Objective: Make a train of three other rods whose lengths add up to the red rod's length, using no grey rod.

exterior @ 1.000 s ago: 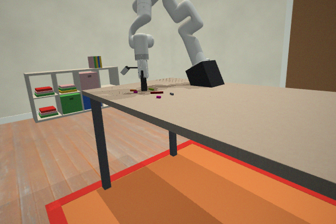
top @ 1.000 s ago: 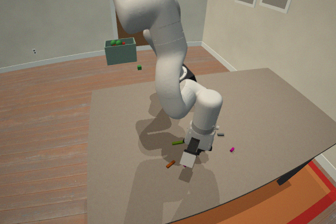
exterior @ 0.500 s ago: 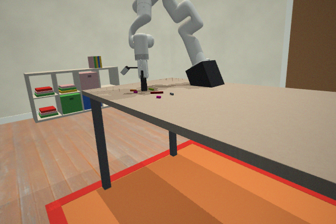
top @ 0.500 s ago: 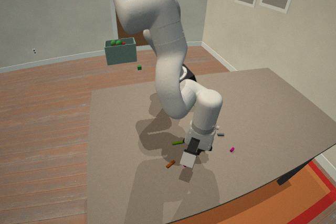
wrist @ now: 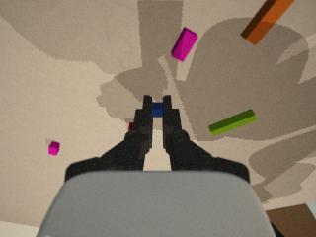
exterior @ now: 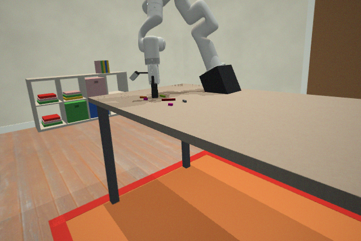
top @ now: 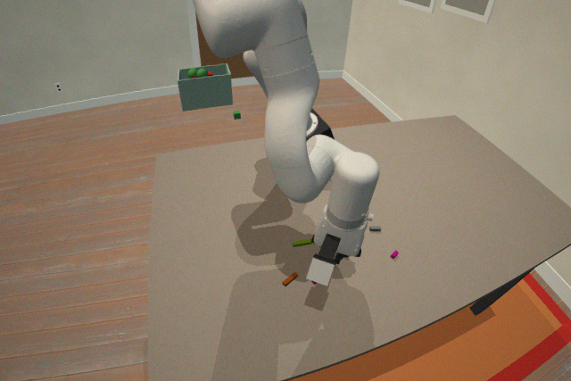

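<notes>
Right now my hand is 70 mm to the right of the red rod, 40 mm past it and 30 mm above it. Round my hand: blue rod: 20 mm below; then lime rod: 80 mm behind, 50 mm to the right, 30 mm below; then orange rod: 110 mm to the right, 30 mm below, 10 mm ahead.
</notes>
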